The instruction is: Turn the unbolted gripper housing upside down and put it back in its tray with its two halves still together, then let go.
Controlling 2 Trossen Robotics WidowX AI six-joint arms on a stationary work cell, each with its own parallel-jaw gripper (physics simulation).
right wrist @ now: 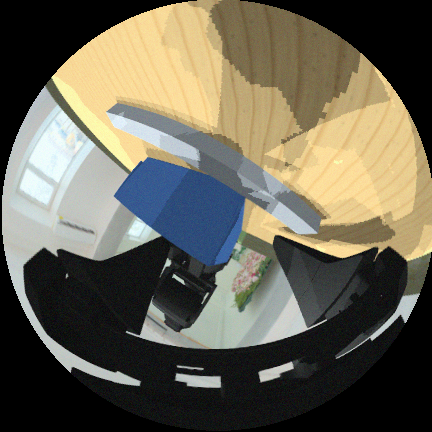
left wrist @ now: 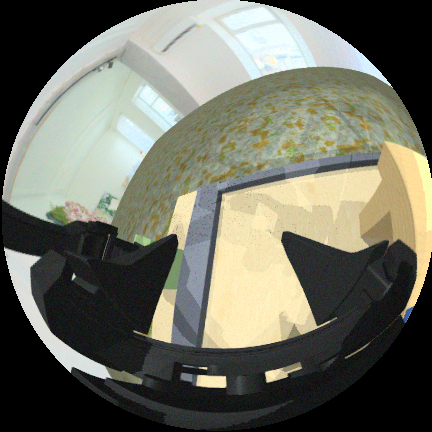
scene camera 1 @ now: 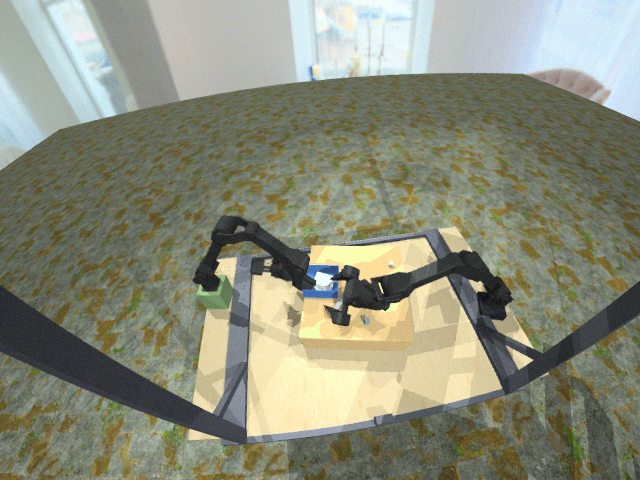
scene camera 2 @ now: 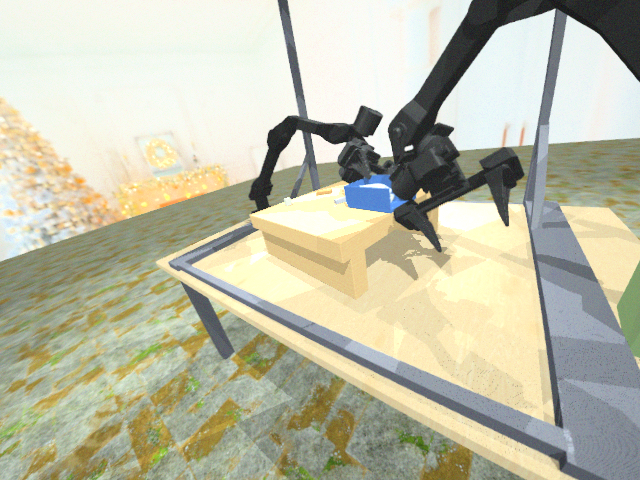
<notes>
My left gripper is open and holds nothing. My right gripper is open and holds nothing. Also in view: a blue tray, a raised wooden block and a green box.
My left gripper also shows in the left wrist view. My right gripper shows as well in the right wrist view and in scene camera 1.
</notes>
